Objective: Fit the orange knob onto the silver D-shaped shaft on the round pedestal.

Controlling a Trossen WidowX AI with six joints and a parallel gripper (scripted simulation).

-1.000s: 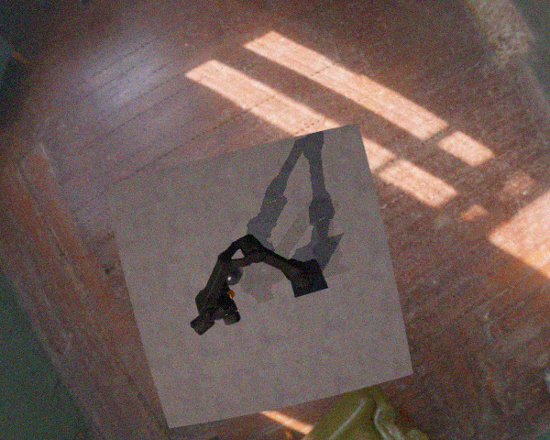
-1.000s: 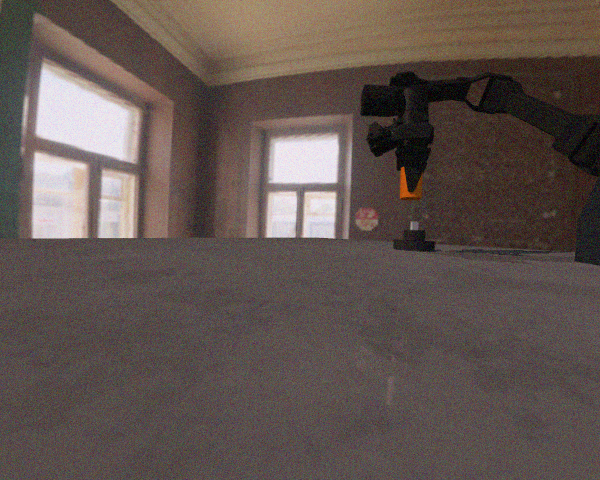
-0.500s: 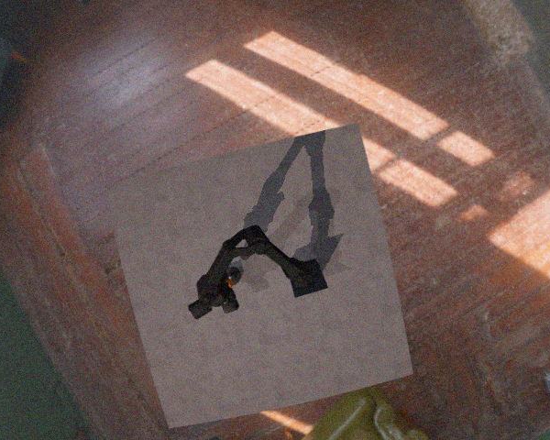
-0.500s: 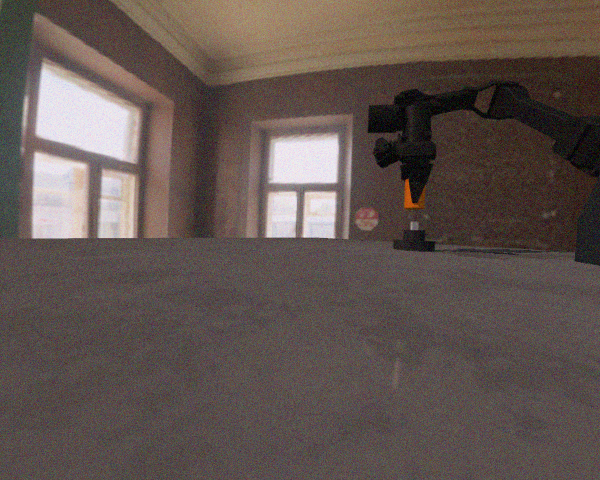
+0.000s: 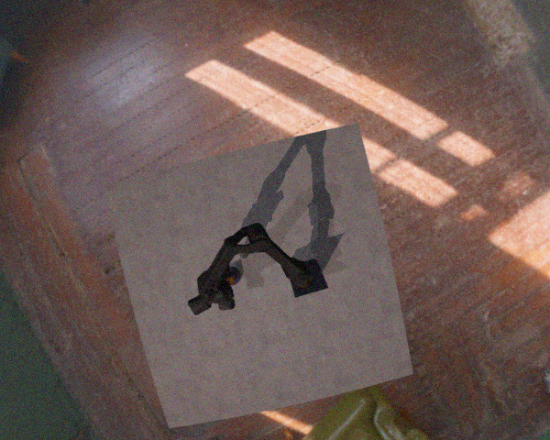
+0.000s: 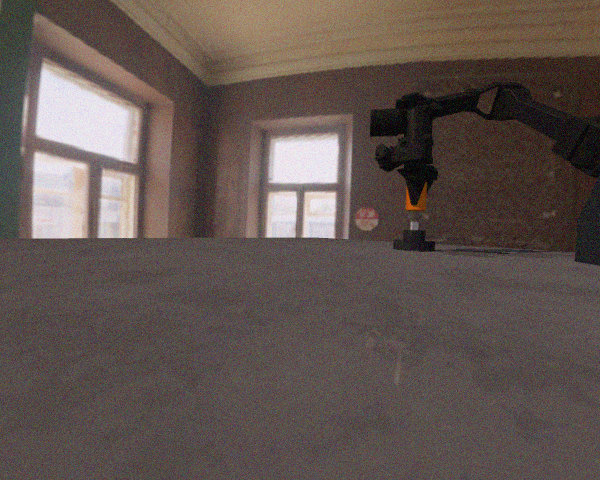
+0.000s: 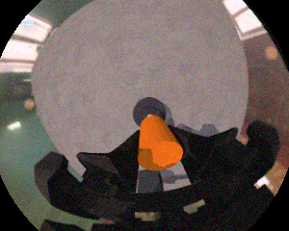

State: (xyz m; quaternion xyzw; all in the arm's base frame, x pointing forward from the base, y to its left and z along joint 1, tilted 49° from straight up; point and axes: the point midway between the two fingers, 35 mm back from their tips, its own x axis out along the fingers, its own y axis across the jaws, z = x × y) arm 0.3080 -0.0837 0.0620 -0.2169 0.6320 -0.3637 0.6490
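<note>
Now: the orange knob 3 cm above my gripper tip. The rest, counted from my gripper tip: round pedestal: 6 cm below.
</note>
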